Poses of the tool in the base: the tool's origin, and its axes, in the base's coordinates. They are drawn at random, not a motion.
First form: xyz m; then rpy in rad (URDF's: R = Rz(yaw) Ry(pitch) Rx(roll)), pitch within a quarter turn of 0, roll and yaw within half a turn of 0.
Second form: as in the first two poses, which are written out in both.
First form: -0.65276 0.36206 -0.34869 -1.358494 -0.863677 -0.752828
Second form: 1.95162 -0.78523 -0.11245 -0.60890 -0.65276 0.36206 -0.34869
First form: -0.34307 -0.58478 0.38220 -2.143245 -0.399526 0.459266
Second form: 2.10242 -0.94042 -0.33221 -0.07241 -0.34307 -0.58478 0.38220
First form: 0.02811 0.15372 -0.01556 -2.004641 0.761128 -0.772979
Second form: 1.90179 -0.79778 0.58991 0.12474 0.02811 0.15372 -0.01556
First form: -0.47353 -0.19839 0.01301 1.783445 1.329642 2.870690
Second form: 1.99498 -0.35855 0.78459 0.50583 -0.47353 -0.19839 0.01301
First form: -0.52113 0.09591 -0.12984 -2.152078 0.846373 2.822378
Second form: 2.55727 0.33421 0.79494 -0.50633 -0.52113 0.09591 -0.12984
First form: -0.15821 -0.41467 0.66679 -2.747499 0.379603 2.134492
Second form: 3.00293 0.49825 0.82767 -0.25829 -0.15821 -0.41467 0.66679
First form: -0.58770 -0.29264 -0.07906 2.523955 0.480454 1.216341
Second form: 2.37973 0.77355 0.63346 -0.01869 -0.58770 -0.29264 -0.07906
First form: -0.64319 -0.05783 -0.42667 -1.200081 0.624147 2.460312
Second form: 2.94327 -0.42044 -0.42395 0.80218 -0.64319 -0.05783 -0.42667
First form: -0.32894 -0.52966 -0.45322 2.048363 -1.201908 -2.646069
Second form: 1.92022 -0.13688 -0.92178 -0.36274 -0.32894 -0.52966 -0.45322
